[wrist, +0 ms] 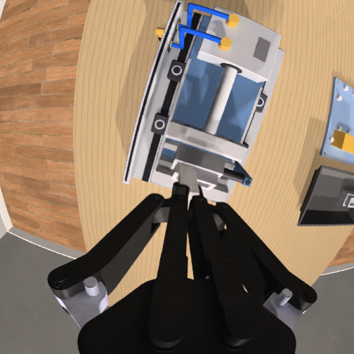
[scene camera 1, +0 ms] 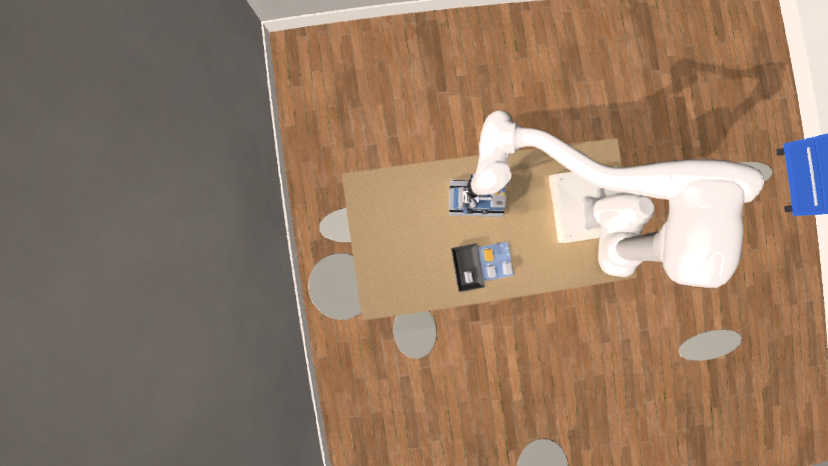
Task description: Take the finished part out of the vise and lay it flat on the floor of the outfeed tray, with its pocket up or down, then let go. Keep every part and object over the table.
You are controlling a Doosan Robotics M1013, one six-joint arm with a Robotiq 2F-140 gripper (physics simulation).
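Frame: origin at the arm's base, x back, y right, z up, level; millimetres.
Seen in the pictures: gripper, fingertip midpoint: (scene camera 1: 466, 193); arm's base, link origin: (scene camera 1: 599, 212).
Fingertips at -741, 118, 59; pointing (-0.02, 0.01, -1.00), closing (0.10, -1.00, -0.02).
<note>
Pixels of each thing's top centre, then the offset from my fingertips to it, as dx, dy, dz.
- grey vise, top centre: (scene camera 1: 481, 196) +81, -15, -17
- small pale part, top centre: (scene camera 1: 469, 277) +16, -436, -69
- light blue plate, top centre: (scene camera 1: 495, 261) +174, -362, -108
- yellow block, top centre: (scene camera 1: 489, 255) +129, -322, -72
The blue and grey vise (scene camera 1: 456, 199) (wrist: 200, 97) stands near the table's upper edge in the scene view. The finished part (wrist: 207, 171) shows as a pale grey piece at the vise's jaws in the wrist view; the fingers partly hide it. My gripper (scene camera 1: 468, 197) (wrist: 184, 176) is shut, its fingers together, at the jaw end of the vise; nothing clearly shows held between them. How high its tips are is hard to tell. The black outfeed tray (scene camera 1: 467, 257) (wrist: 320, 195) stands apart from the vise, with a small pale part (scene camera 1: 468, 276) (wrist: 351, 201) inside.
A light blue plate (scene camera 1: 496, 253) (wrist: 336, 112) beside the tray carries a yellow block (scene camera 1: 488, 254) (wrist: 343, 141) and pale blocks. Blue hoses (wrist: 202, 34) rise at the vise's far end, and a handle (wrist: 235, 175) sticks out at its side. The arm's white base plate (scene camera 1: 567, 217) stands farther right.
</note>
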